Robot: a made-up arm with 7 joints.
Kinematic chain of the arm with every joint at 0, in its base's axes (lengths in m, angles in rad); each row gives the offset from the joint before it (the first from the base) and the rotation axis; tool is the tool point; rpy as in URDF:
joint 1: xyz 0 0 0.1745 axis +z
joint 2: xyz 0 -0.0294 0.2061 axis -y
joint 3: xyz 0 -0.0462 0.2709 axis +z
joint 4: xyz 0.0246 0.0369 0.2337 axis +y
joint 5: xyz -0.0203 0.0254 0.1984 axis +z
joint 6: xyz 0 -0.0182 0.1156 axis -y
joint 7: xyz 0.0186 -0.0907 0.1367 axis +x
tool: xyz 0 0 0 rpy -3.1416 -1.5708 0
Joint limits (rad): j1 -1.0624..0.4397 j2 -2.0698..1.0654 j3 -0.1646..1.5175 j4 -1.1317..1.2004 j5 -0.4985..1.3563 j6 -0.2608..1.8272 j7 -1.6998..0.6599
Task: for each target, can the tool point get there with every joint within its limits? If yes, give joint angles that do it. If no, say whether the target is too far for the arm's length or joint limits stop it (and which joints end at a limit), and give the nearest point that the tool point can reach.
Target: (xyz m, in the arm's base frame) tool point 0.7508 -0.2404 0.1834
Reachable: yes | joints -0.4049 -1.4545 0.7924 0.8304 0.9982 1.2101 -0.0901
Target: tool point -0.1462 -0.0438 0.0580
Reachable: no: joint limits stop it (at a limit: joint 1, joint 2, joint 4, joint 5, joint 6) | nearest point 0.0269 -0.3683 -0.1735 | short by 0.435 m
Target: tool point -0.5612 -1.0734 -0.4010
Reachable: no: too far | nearest point -0.1091 -0.7517 0.0228 | short by 0.698 m
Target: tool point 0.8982 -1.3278 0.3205
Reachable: no: too far | nearest point 0.5433 -0.8032 0.3442 | short by 0.634 m
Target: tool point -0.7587 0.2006 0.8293
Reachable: yes | joints -0.4394 0.7539 0.1126 -0.7404 0.4622 0.1565 -0.4233
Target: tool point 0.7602 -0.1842 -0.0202
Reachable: yes | joints -0.4451 -1.7530 0.7692 0.6472 1.0300 0.2534 -0.4063
